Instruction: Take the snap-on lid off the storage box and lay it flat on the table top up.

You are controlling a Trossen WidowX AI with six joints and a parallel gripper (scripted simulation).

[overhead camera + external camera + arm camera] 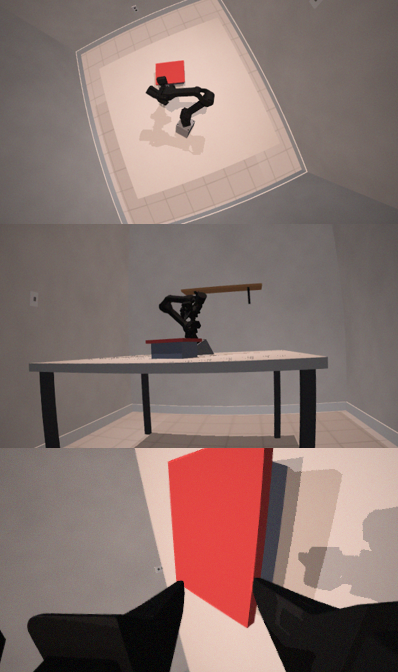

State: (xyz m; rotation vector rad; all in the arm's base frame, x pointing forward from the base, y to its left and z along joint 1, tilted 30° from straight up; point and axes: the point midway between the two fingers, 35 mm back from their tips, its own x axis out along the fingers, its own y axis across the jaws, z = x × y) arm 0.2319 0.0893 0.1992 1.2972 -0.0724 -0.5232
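My hand is 140 mm short of the red lid, 120 mm above it and 60 mm to the left of it. Round my hand: storage box (170 mm below, 140 mm ahead, 60 mm to the right).
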